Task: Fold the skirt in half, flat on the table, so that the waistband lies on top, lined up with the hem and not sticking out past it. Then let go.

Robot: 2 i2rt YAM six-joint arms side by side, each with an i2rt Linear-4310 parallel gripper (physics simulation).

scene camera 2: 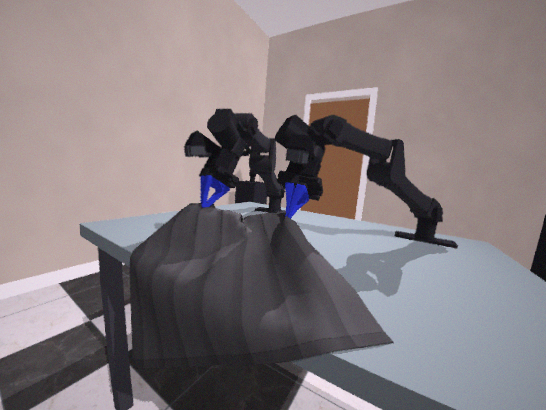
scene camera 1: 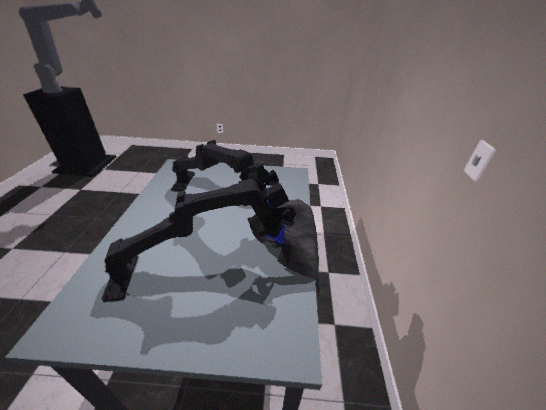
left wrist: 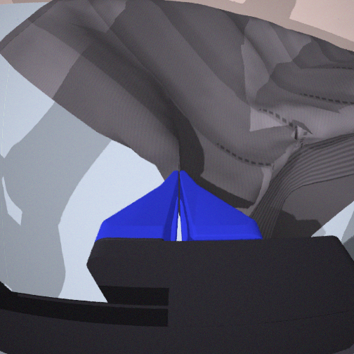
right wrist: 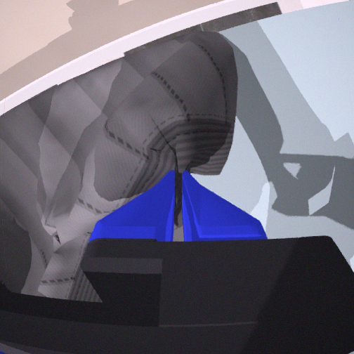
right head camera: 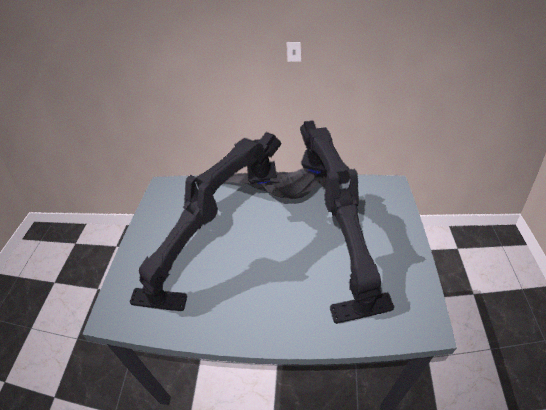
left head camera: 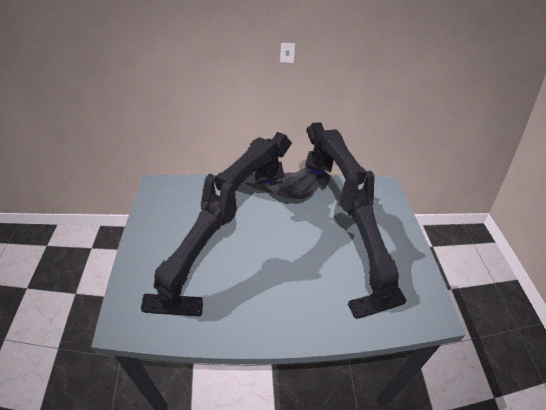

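Observation:
The dark grey skirt (left head camera: 295, 187) (right head camera: 292, 187) (scene camera 1: 299, 240) (scene camera 2: 225, 290) (left wrist: 200, 90) (right wrist: 145, 100) is lifted at the table's far edge. In scene camera 2 it hangs in folds from both grippers, its hem partly beyond the table edge. My left gripper (scene camera 2: 290, 216) (left wrist: 178, 178) is shut on the skirt, to the side of the ribbed waistband seen in the left wrist view. My right gripper (scene camera 2: 206, 205) (right wrist: 177, 178) is shut on the skirt at its ribbed waistband. The waistband sags between the two grippers, above the table top.
The pale blue table (left head camera: 260, 320) (right head camera: 260, 325) (scene camera 1: 225, 360) (scene camera 2: 450, 320) carries both arm bases. The wall stands behind its far edge, and checkered floor surrounds it. Another robot arm on a black pedestal (scene camera 1: 70, 130) stands in the background of scene camera 1.

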